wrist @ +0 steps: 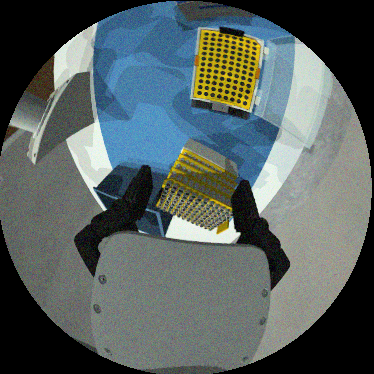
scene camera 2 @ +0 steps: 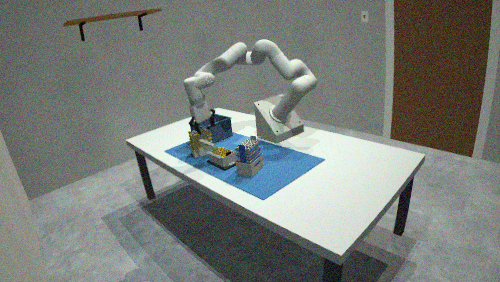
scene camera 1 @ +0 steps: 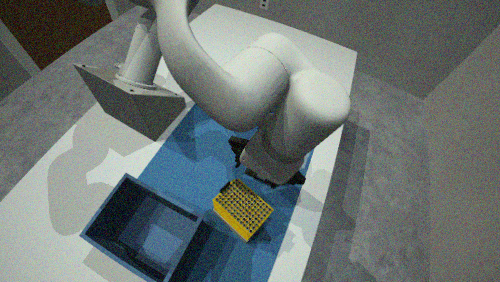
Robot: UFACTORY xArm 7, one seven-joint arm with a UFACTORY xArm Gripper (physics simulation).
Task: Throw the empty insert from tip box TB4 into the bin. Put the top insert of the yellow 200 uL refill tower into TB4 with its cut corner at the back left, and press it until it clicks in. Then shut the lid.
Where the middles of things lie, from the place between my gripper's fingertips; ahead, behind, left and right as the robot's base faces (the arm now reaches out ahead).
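Labels:
A tip insert tower (scene camera 2: 248, 152) is 30 cm to the left of my hand and 7 cm below it. The dark blue bin (scene camera 1: 137, 226), for its part, is 19 cm behind my hand, 20 cm to the right of it and 9 cm below it. As for the clear lid (wrist: 290, 97), my hand is 5 cm above it, 12 cm to the right of it and 9 cm short of it.

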